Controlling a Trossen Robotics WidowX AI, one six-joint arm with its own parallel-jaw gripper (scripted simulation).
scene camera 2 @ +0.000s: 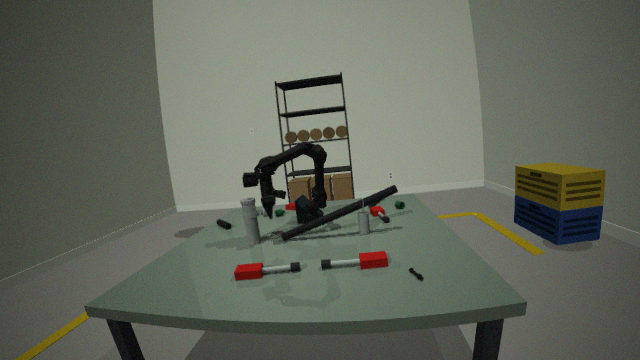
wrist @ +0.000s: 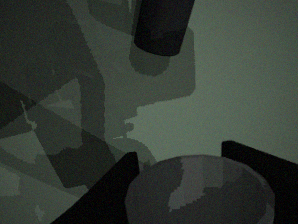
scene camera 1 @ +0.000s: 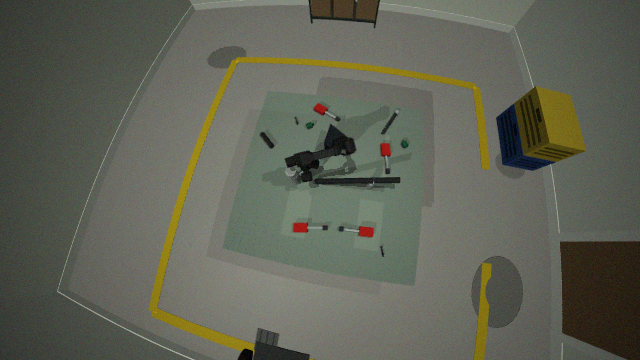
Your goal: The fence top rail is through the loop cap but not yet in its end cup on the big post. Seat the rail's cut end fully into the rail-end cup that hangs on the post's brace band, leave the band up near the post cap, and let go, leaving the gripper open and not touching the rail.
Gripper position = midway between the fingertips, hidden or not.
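Note:
Visible: my gripper [wrist: 179, 156], together with a top rail [scene camera 2: 286, 235].

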